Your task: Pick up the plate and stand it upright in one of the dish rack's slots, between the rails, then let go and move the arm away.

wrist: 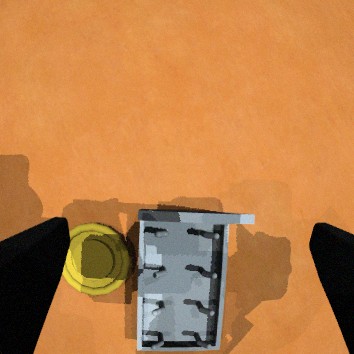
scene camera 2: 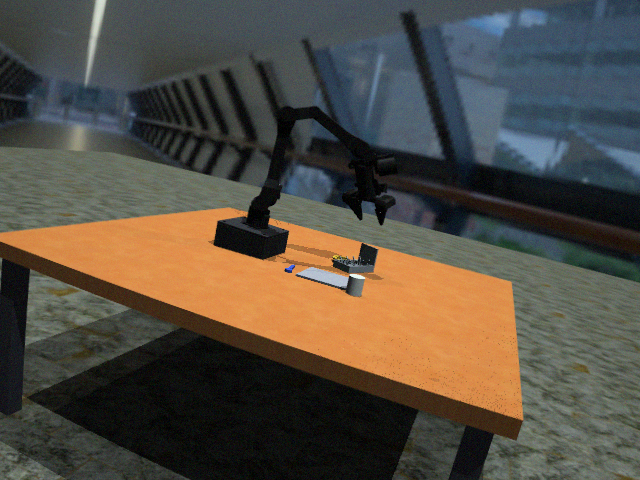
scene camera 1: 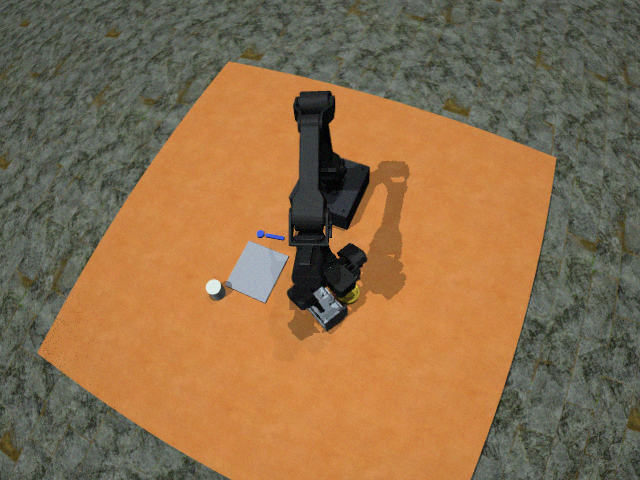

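Note:
The yellow round plate (scene camera 1: 354,295) (scene camera 2: 338,257) (wrist: 73,261) lies flat on the orange table, beside the long side of the dish rack with a narrow gap between them. The grey dish rack (scene camera 1: 337,319) (scene camera 2: 368,254) (wrist: 207,217) stands on the table, with an upright panel at one end and two rows of short bent pegs inside. No plate stands between its pegs. My gripper (scene camera 2: 371,221) (wrist: 194,235) is wide open and empty, pointing down high above the rack. In the wrist view the left finger's tip borders the plate's left edge. The arm partly covers rack and plate in scene camera 1.
A flat grey board (scene camera 1: 256,271) (scene camera 2: 321,276) lies on the table beside the rack. A white cylinder (scene camera 1: 214,289) (scene camera 2: 355,285) stands at the board's corner. A small blue spoon-like thing (scene camera 1: 275,237) (scene camera 2: 290,268) lies between the board and the arm's base (scene camera 1: 351,193) (scene camera 2: 250,238).

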